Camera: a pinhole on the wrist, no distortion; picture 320 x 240 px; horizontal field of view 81.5 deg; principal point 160.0 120.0 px. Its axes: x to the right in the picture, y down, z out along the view. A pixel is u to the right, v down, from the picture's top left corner.
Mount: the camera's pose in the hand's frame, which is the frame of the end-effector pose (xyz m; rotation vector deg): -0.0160 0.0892 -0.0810 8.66 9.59 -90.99
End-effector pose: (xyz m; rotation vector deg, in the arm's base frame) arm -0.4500 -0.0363 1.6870 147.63 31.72 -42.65
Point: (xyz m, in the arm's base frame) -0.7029 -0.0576 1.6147
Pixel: 262.3 27.0
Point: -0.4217 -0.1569 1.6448
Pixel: 103.2 154.6
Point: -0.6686 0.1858 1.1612
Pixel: 292.4 187.7
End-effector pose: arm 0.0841 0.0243 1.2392 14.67 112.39 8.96
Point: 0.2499 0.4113 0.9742
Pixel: outside the picture
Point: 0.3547 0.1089 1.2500
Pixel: 108.4 72.8
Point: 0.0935 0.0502 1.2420
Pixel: 240.7 151.3
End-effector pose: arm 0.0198 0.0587 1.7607 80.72 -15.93 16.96
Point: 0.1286 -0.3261 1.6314
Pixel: 236.8 141.4
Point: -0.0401 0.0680 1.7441
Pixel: 305.9 22.6
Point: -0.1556 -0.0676 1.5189
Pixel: outside the picture
